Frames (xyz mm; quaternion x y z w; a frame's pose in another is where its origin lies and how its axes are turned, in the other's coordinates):
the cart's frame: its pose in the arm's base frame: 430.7 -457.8 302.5 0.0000 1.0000 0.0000 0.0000
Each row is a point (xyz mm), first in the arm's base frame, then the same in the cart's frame.
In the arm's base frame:
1: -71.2 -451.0 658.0
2: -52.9 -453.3 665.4
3: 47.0 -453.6 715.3
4: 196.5 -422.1 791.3
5: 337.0 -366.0 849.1
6: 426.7 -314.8 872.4
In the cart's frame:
1: 501.9 6.8 -355.5
2: 483.6 4.5 -362.9
3: 383.7 4.2 -412.8
4: 234.2 35.7 -488.8
5: 93.7 91.8 -546.6
6: 4.0 143.0 -569.9

